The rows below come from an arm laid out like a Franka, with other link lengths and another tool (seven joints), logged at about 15 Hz.
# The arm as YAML. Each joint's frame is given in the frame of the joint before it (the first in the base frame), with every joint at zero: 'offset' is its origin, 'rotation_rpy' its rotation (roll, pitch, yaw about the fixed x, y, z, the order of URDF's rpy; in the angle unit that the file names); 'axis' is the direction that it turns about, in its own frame. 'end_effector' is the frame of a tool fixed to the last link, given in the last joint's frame.
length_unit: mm
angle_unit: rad
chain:
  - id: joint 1
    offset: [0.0, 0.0, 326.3]
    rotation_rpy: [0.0, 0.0, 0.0]
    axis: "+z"
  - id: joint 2
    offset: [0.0, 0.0, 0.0]
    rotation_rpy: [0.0, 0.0, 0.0]
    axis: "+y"
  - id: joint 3
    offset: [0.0, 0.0, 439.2]
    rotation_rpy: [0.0, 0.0, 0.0]
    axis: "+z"
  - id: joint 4
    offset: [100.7, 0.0, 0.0]
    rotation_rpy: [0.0, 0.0, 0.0]
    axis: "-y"
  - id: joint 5
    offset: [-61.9, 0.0, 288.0]
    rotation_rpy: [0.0, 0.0, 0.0]
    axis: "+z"
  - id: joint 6
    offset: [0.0, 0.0, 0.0]
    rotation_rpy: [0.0, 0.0, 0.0]
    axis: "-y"
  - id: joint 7
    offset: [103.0, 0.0, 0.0]
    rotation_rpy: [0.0, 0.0, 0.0]
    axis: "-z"
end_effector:
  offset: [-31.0, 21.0, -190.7]
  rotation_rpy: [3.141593, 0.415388, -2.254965]
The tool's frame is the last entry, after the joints.
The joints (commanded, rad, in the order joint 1, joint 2, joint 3, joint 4, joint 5, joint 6, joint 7), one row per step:
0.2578 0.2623 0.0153 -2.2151 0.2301 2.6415 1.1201
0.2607 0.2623 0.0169 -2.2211 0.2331 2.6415 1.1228
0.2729 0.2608 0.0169 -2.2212 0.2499 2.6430 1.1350
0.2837 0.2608 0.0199 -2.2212 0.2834 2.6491 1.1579
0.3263 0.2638 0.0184 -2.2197 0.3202 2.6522 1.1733
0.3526 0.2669 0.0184 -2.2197 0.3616 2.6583 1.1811
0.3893 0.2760 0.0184 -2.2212 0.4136 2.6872 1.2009
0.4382 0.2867 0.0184 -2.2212 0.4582 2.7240 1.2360
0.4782 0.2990 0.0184 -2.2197 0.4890 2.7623 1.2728
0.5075 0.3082 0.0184 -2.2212 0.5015 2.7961 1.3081
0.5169 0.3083 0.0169 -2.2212 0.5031 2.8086 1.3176
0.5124 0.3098 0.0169 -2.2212 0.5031 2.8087 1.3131
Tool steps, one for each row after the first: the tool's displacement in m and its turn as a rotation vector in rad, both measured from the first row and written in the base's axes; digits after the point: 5 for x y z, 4 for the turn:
-0.00271 0.00184 -0.00212 0.0009 0.0068 -0.0005
-0.00397 0.00837 -0.00068 0.0129 0.0089 -0.0137
-0.00381 0.01547 0.00097 0.0369 0.0132 -0.0498
-0.00989 0.03766 0.00097 0.0594 0.0223 -0.0533
-0.01331 0.05135 0.00079 0.0834 0.0301 -0.0686
-0.01523 0.06954 -0.00034 0.1136 0.0286 -0.0986
-0.01903 0.09369 -0.00102 0.1414 0.0231 -0.1278
-0.02095 0.11313 -0.00214 0.1621 0.0140 -0.1572
-0.02278 0.12684 -0.00332 0.1732 0.0039 -0.1799
-0.02285 0.13059 -0.00152 0.1773 -0.0050 -0.1849
-0.02150 0.12828 -0.00245 0.1757 -0.0053 -0.1852

